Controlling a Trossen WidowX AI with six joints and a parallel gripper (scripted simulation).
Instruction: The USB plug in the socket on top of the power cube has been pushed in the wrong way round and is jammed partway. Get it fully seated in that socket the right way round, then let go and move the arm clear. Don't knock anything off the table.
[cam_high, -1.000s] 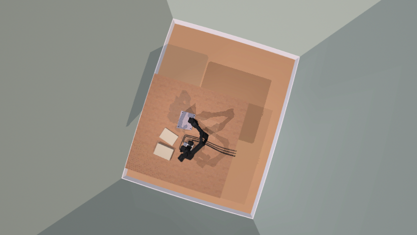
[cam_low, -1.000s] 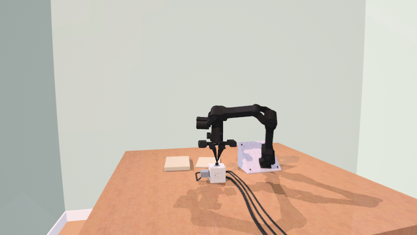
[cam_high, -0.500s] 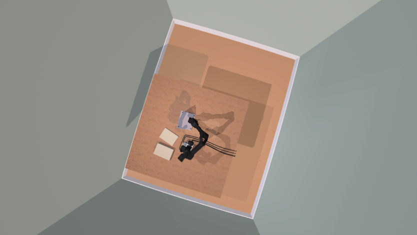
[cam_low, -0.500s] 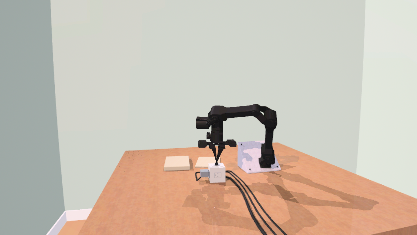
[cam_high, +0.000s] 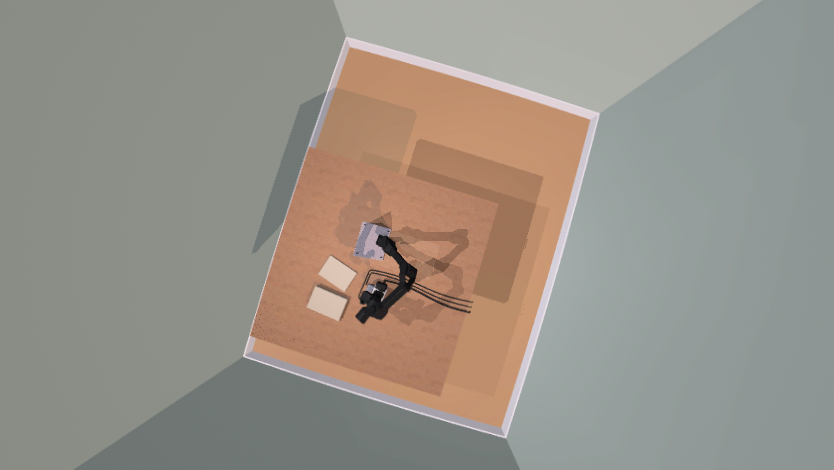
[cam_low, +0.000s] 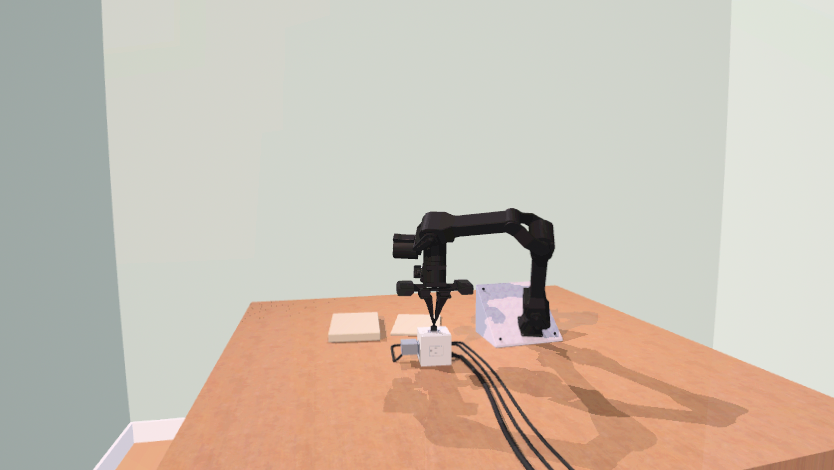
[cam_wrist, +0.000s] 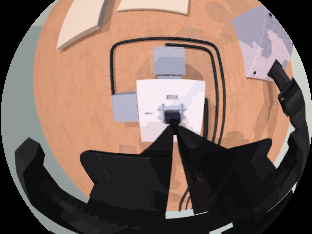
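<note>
Right now the usb plug is 20 mm below my gripper tip. The rest, counted from my gripper tip: usb socket: 10 mm to the right, 30 mm below.
</note>
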